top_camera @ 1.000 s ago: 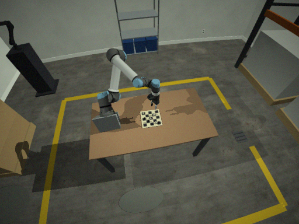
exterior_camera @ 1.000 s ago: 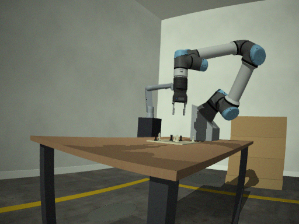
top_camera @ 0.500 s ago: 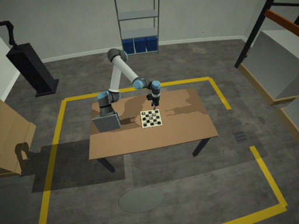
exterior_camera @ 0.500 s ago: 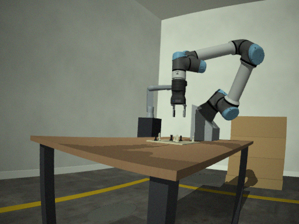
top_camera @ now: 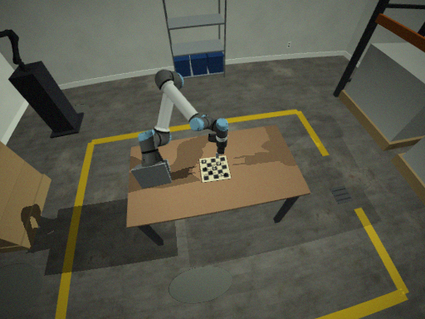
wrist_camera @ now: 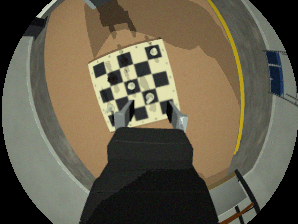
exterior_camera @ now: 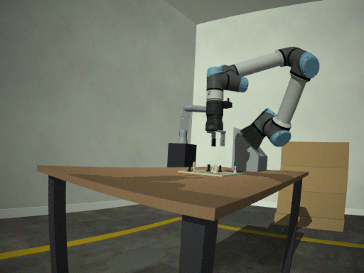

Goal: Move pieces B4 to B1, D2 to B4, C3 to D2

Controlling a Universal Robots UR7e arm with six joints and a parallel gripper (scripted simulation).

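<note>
My hand is 12 cm above the white piece and 1 cm short of it. The rest, counted from my hand: black piece (12 cm below, 8 cm to the right, 7 cm behind); then chessboard (14 cm below, 4 cm to the right, 3 cm behind).
</note>
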